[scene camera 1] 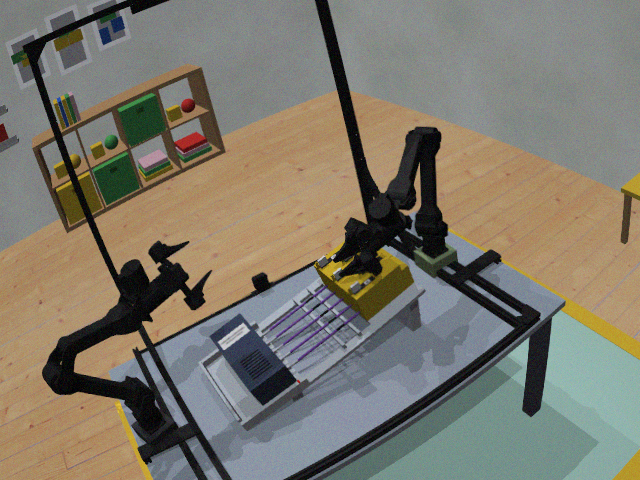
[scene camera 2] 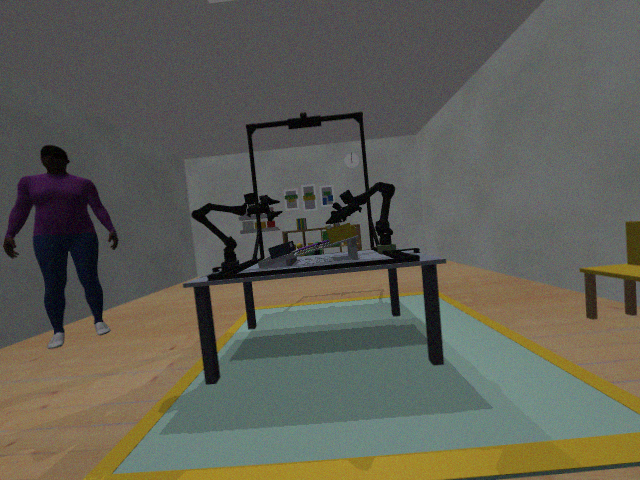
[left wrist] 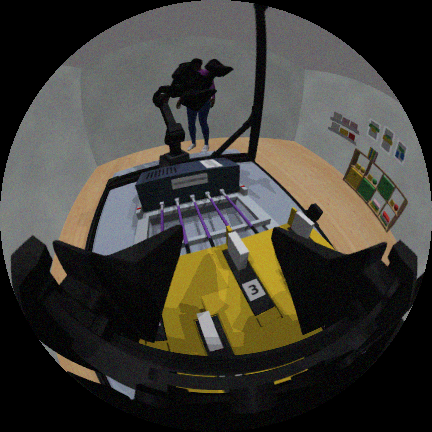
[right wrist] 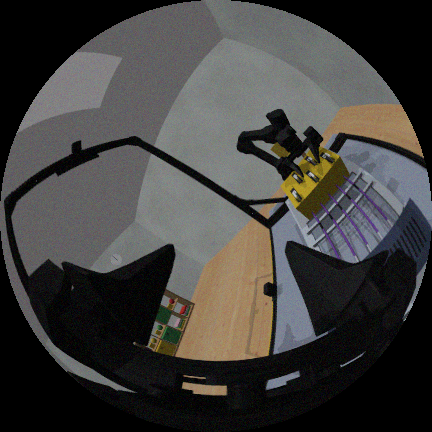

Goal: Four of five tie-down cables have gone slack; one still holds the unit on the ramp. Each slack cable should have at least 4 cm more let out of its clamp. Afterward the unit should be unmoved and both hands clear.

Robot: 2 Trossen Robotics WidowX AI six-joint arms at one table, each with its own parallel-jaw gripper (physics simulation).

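Observation:
The dark blue unit (scene camera 1: 253,361) (left wrist: 190,181) (right wrist: 412,235) rests low on the grey sloping ramp (scene camera 1: 271,411). Several purple cables (scene camera 1: 328,336) (left wrist: 201,217) run from it to the yellow clamp block (scene camera 1: 385,294) (left wrist: 192,300) (right wrist: 325,192); which are slack is unclear. My left gripper (scene camera 1: 338,268) (left wrist: 228,232) (right wrist: 310,169) is open and empty, low over the block. In its wrist view, the white lever (left wrist: 238,250) of clamp 3 stands between the fingers; another white lever (left wrist: 210,331) is nearer the palm. My left fingers hide other clamps. My right gripper (scene camera 1: 199,256) (right wrist: 231,249) is open and empty, raised away from the unit.
A black overhead frame (scene camera 1: 341,82) rises from the table (scene camera 1: 465,320), with black rails along its edges. A small black block (scene camera 1: 261,281) sits at the table's far edge. A person (scene camera 2: 64,206) stands beyond the right arm's side, and a shelf unit (scene camera 1: 210,111) stands behind.

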